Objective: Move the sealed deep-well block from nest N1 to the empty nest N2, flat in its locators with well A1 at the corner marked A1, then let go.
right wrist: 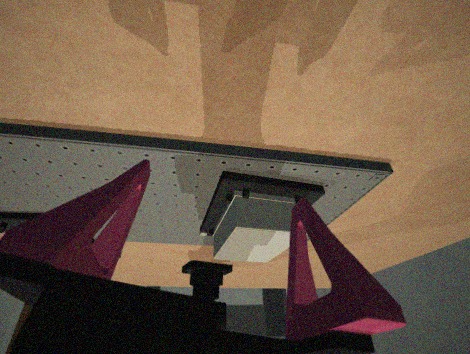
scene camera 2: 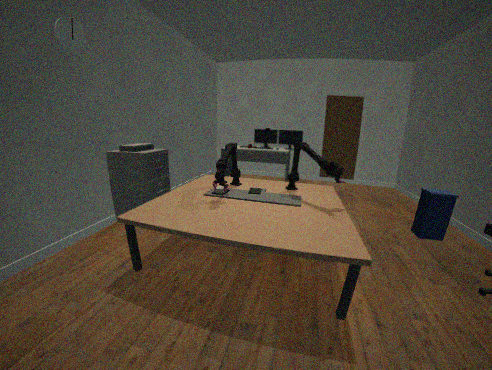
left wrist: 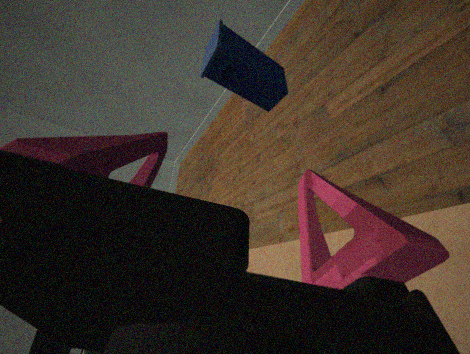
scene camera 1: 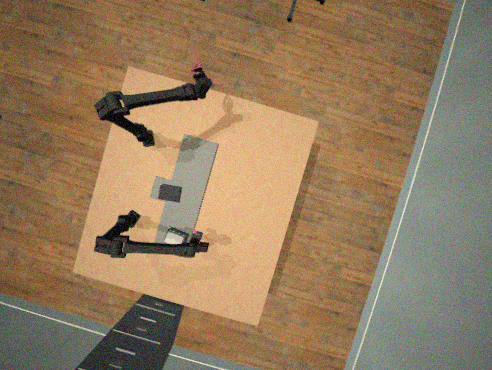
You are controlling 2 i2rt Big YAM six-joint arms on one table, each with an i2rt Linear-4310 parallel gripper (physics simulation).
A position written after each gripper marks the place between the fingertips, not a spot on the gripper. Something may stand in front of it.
The left gripper [left wrist: 237, 159] is open and holds nothing. The right gripper [right wrist: 226, 185] is open, holding nothing. Also in view: a pale grey block [right wrist: 257, 229].
The left wrist view does not show the pale grey block: it is out of frame.
